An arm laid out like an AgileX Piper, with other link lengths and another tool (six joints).
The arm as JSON. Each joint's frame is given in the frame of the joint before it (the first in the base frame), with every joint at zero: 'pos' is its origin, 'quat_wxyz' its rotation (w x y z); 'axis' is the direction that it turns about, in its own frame. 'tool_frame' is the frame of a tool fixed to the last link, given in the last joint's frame.
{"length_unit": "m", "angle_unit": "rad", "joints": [
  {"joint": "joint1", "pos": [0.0, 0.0, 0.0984], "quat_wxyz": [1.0, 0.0, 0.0, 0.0], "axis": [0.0, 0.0, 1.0]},
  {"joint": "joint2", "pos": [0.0, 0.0, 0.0], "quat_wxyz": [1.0, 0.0, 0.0, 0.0], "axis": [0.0, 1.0, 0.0]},
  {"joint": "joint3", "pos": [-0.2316, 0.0, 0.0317], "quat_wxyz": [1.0, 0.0, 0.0, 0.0], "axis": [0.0, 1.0, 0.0]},
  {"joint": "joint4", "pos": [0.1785, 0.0, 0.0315], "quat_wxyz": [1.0, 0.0, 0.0, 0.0], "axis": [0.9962, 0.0, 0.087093]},
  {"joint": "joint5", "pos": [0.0, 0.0, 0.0], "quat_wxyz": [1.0, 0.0, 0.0, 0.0], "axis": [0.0, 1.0, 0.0]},
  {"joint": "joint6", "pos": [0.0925, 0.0, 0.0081], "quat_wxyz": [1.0, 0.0, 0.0, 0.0], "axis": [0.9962, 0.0, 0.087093]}
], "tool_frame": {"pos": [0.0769, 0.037, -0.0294], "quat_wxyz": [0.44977, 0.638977, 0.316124, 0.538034]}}
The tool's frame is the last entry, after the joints.
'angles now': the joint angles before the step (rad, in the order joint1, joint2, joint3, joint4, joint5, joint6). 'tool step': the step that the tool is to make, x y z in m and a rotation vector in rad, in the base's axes. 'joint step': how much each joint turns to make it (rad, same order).
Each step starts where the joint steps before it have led.
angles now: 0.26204, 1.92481, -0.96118, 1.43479, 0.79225, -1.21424
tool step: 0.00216, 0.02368, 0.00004, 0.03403, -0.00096, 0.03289
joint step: 0.07501, 0.05653, -0.06833, 0.05188, -0.00238, 0.00155
